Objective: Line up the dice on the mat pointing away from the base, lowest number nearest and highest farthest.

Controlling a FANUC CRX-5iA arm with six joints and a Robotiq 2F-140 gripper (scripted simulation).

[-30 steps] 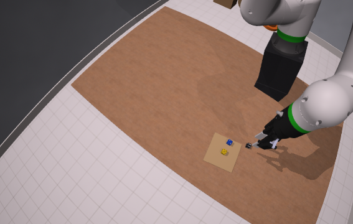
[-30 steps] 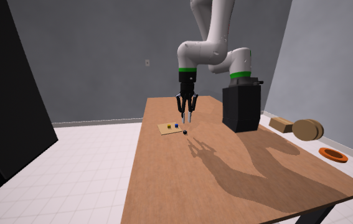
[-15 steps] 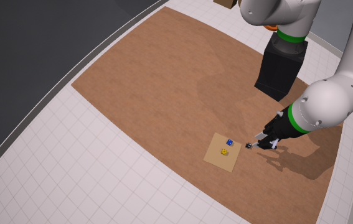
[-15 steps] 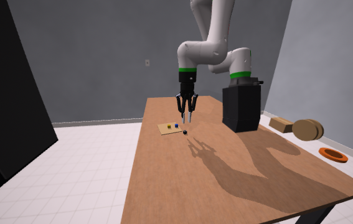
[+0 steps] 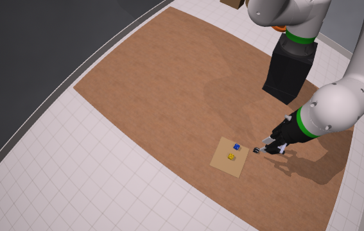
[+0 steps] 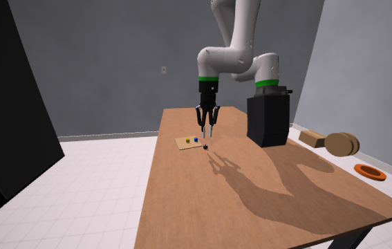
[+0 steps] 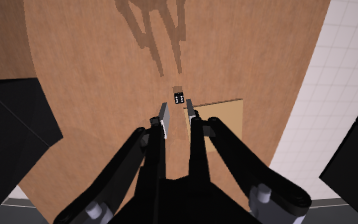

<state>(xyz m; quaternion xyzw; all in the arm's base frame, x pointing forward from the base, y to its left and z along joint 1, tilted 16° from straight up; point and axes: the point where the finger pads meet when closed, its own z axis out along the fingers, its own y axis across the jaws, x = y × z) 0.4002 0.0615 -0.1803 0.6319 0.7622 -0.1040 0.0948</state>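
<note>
Now: hand 10 cm above the black die. Round my hand: blue die 5 cm ahead, 9 cm to the right, 9 cm below; then yellow die 10 cm ahead, 8 cm to the right, 9 cm below; then tan mat 10 cm ahead, 8 cm to the right, 11 cm below.
</note>
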